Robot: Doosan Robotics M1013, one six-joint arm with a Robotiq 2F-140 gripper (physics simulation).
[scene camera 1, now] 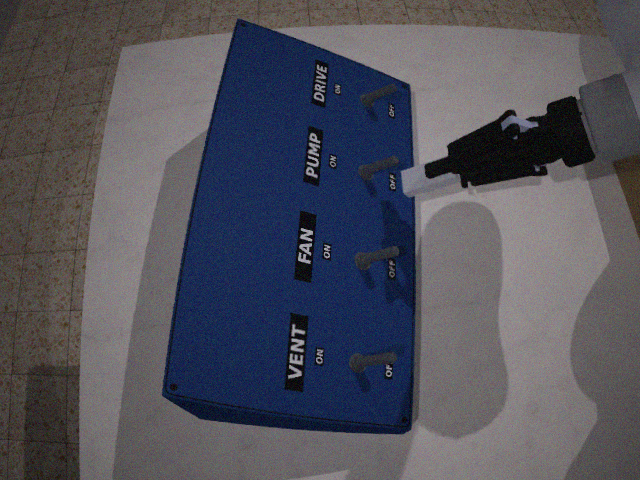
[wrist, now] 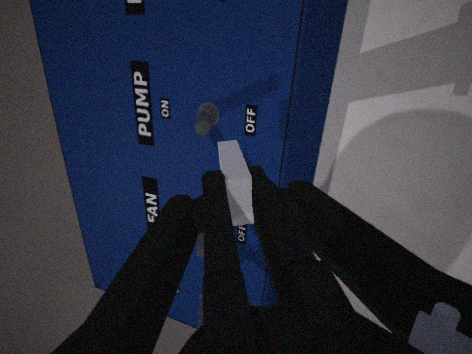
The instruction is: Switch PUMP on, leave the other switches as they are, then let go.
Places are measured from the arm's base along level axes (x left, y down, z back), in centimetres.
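Where they show: gripper, fingertip midpoint: (scene camera 1: 405,184) (wrist: 228,158).
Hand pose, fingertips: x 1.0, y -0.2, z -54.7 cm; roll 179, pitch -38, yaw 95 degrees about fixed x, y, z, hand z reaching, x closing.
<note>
After its pixels a point has its place.
The blue box (scene camera 1: 258,206) {y -4.2, x 6.0, z -71.7 cm} (wrist: 100,165) {y -4.6, x 4.9, z -72.6 cm} carries four grey lever switches. The PUMP lever (scene camera 1: 381,165) {y -1.0, x -1.2, z -57.5 cm} (wrist: 207,115) {y 0.0, x -2.1, z -57.4 cm} leans toward its OFF label (scene camera 1: 392,181) {y 3.2, x -1.5, z -55.6 cm} (wrist: 250,120) {y 3.2, x -1.5, z -55.6 cm}. The DRIVE lever (scene camera 1: 379,96) {y -0.2, x -13.1, z -56.6 cm}, FAN lever (scene camera 1: 378,256) {y -0.8, x 10.6, z -58.7 cm} and VENT lever (scene camera 1: 374,360) {y -1.0, x 22.4, z -59.8 cm} lean to their OFF sides too. My gripper (scene camera 1: 413,180) {y -0.2, x 1.0, z -54.7 cm} (wrist: 228,158) {y -0.2, x 1.0, z -54.7 cm} is shut, its pale fingertips together with nothing between them. In the scene view the tips show just right of the PUMP lever, by its OFF label. In the wrist view a small gap shows between tips and lever.
The box stands on a pale table (scene camera 1: 454,449) {y 10.8, x 32.2, z -48.7 cm}. The FAN lever is beyond the tips, on the side away from DRIVE, and is largely hidden by the fingers in the wrist view. Shadows of the arm fall on the box and table. Tiled floor (scene camera 1: 41,206) lies at the left.
</note>
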